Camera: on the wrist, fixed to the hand. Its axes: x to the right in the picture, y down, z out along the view.
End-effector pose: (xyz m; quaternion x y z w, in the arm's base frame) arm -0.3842 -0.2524 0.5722 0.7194 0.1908 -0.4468 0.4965
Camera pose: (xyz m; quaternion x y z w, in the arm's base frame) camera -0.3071 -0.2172 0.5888 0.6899 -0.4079 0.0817 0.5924
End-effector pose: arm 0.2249 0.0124 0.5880 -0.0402 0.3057 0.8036 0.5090
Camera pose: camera 0.1568 -0.0216 0.5473 -0.1969 -0.3290 -0.8876 0.2552
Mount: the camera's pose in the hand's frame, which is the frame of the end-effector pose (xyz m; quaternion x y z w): 0.0209 0.0491 -0.0679 0.0830 0.0515 0.7303 0.6761
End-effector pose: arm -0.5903 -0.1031 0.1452 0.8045 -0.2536 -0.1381 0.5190
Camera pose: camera -0.5529 -0.0790 0.2192 0.4089 -0.7437 0.3481 0.3980
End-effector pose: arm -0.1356 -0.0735 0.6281 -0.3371 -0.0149 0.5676 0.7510
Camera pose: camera -0.1420 -0.0824 0.5424 -0.2057 0.3219 0.9161 0.1220
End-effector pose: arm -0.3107 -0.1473 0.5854 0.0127 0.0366 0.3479 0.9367
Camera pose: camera -0.3321 -0.0966 0.5189 0.0951 0.0926 0.9169 0.3763
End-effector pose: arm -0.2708 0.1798 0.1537 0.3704 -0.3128 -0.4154 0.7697
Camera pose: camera -0.1876 0.2013 0.1621 0.1073 -0.4768 0.3263 0.8091
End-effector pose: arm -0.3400 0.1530 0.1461 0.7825 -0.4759 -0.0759 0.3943
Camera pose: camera -0.3289 0.1616 0.2313 0.2181 -0.8792 0.3164 0.2816
